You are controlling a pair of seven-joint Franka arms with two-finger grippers.
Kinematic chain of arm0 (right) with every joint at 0, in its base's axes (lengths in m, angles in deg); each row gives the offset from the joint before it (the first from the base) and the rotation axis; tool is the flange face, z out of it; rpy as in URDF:
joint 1: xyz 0 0 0.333 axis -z
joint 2: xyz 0 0 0 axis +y
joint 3: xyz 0 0 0.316 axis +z
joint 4: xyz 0.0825 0 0 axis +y
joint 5: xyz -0.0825 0 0.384 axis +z
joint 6: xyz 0 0 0 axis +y
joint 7: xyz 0.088 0 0 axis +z
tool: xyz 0 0 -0.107 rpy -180 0 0
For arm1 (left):
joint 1: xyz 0 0 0.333 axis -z
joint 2: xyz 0 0 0 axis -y
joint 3: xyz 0 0 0.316 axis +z
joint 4: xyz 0.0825 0 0 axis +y
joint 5: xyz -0.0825 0 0.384 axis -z
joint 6: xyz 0 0 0 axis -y
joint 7: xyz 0.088 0 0 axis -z
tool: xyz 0 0 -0.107 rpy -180 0 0
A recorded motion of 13 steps. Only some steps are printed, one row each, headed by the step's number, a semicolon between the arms.
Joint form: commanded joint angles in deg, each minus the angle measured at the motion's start. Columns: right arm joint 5, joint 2, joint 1, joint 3, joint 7, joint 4, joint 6; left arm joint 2, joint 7, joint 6, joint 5, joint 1, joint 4, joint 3.
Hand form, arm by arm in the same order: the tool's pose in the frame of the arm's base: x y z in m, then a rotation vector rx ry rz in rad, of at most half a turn. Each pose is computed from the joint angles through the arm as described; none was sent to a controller.
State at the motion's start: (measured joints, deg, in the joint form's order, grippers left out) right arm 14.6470 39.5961 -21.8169 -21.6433 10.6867 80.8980 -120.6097; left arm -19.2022 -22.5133 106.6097 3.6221 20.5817 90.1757 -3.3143
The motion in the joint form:
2: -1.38 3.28 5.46 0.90 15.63 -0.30 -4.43; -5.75 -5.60 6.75 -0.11 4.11 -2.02 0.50
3: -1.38 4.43 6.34 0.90 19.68 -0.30 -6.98; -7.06 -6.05 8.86 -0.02 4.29 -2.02 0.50
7: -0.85 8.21 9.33 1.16 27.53 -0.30 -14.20; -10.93 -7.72 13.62 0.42 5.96 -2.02 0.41
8: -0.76 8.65 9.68 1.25 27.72 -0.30 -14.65; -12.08 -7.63 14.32 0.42 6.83 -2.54 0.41
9: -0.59 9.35 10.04 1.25 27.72 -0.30 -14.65; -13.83 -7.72 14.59 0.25 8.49 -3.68 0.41
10: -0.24 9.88 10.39 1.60 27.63 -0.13 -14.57; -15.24 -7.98 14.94 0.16 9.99 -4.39 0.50
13: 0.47 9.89 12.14 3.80 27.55 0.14 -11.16; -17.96 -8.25 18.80 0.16 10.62 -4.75 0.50
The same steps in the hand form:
2: 0.7346 0.0078 0.2855 3.0269 0.5434 0.0961; 0.6054 -0.3144 0.4038 3.0702 0.0605 -0.0487
3: 0.7380 -0.0041 0.2756 2.9914 0.6259 0.1251; 0.6093 -0.3185 0.3914 3.0624 0.0721 -0.0315
7: 0.7439 -0.0421 0.2406 2.9123 0.7467 0.1903; 0.6095 -0.3419 0.3522 3.0479 0.0846 -0.0206
8: 0.7437 -0.0460 0.2357 2.9120 0.7434 0.1895; 0.6074 -0.3527 0.3435 3.0476 0.0610 -0.0202
9: 0.7422 -0.0509 0.2269 2.9179 0.7333 0.1722; 0.6014 -0.3723 0.3317 3.0526 0.0188 -0.0290
10: 0.7400 -0.0524 0.2179 2.9318 0.7242 0.1559; 0.5949 -0.3887 0.3205 3.0573 -0.0117 -0.0377
13: 0.7321 -0.0524 0.2045 3.0032 0.7122 0.0770; 0.5970 -0.3985 0.2957 3.0439 -0.0139 -0.0048

